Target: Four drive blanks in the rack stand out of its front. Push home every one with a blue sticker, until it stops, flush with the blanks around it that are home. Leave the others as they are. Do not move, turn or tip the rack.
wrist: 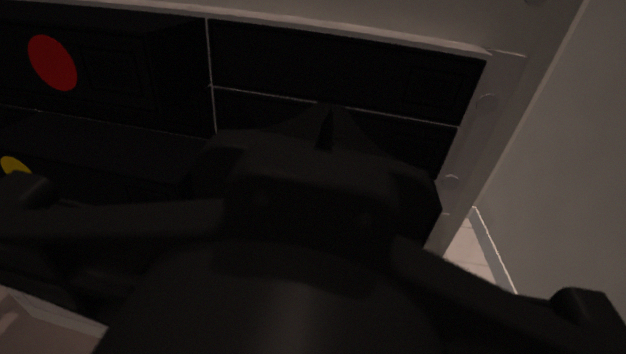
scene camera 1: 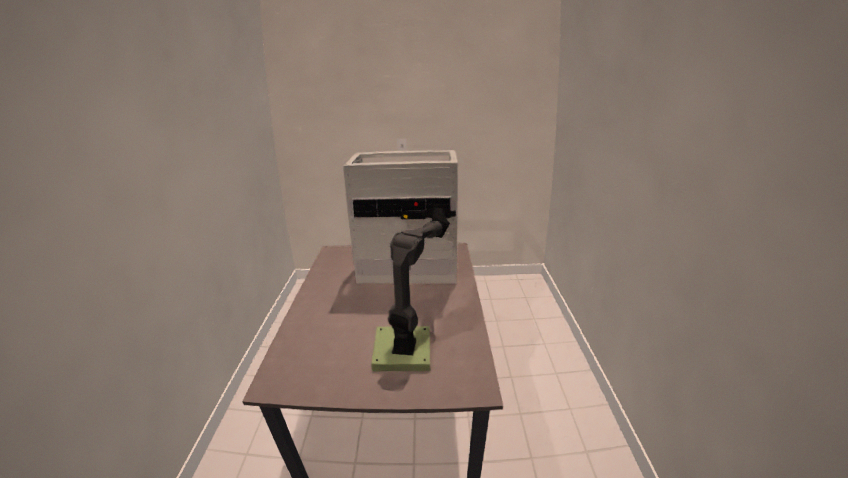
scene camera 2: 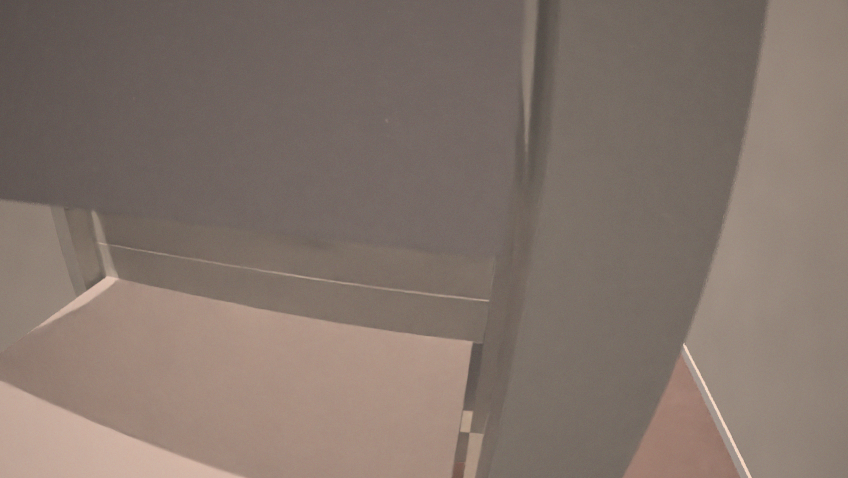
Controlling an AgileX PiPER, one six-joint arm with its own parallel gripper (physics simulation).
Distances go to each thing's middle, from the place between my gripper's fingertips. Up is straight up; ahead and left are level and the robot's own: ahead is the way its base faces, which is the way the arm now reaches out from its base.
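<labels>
My hand is 20 mm lower than the red-stickered blank [wrist: 150, 64], and it's 20 mm short of the blank and 110 mm to the right of it.
</labels>
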